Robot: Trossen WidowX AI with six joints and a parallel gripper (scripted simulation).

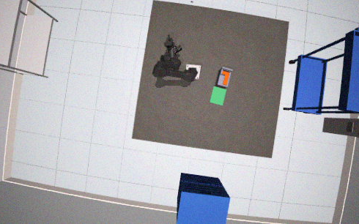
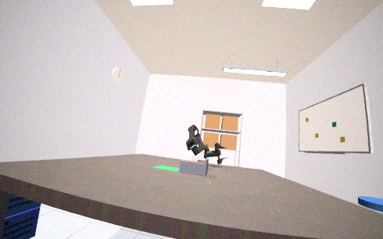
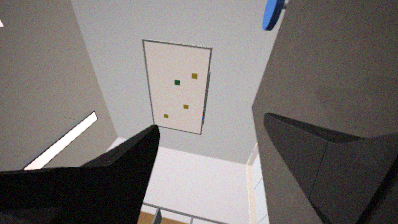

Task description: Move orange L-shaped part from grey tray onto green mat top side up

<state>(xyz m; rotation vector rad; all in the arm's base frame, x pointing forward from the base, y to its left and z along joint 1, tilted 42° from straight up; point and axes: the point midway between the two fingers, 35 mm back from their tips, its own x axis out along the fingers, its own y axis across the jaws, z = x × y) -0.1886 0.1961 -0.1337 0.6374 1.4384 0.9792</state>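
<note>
Right now my gripper tip is 480 mm short of the orange L-shaped part, 280 mm to the left of it and 90 mm above it. Also, from my gripper tip: green mat: 450 mm to the right, 450 mm ahead, 150 mm below.
</note>
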